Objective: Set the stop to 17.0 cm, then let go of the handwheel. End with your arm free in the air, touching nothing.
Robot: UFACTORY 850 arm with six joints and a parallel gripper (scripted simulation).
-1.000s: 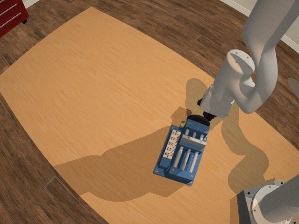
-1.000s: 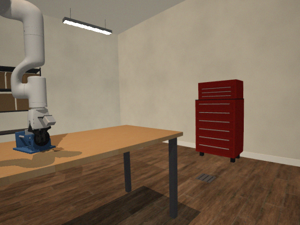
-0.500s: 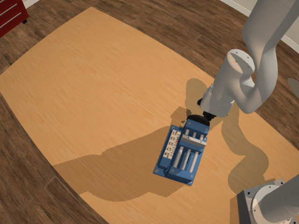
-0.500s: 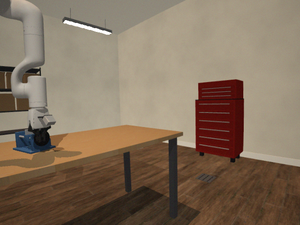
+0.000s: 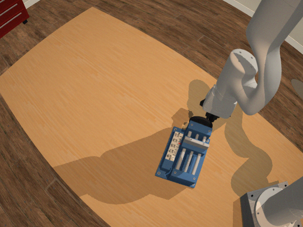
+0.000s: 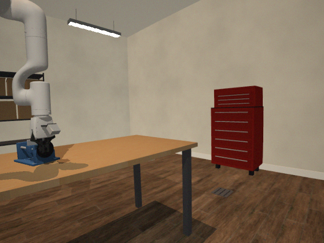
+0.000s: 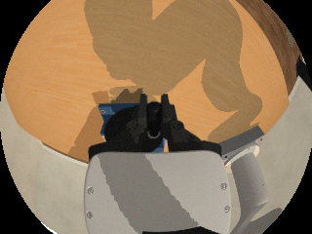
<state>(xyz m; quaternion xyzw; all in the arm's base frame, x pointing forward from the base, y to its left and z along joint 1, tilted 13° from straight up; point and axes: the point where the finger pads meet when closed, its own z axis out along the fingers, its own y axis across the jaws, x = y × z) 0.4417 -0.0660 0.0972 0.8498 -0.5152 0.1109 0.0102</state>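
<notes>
Now: hand 20 mm past the grey stop bar and 130 mm to the right of it. Also, from my hand: black handwheel (20 mm to the left).
</notes>
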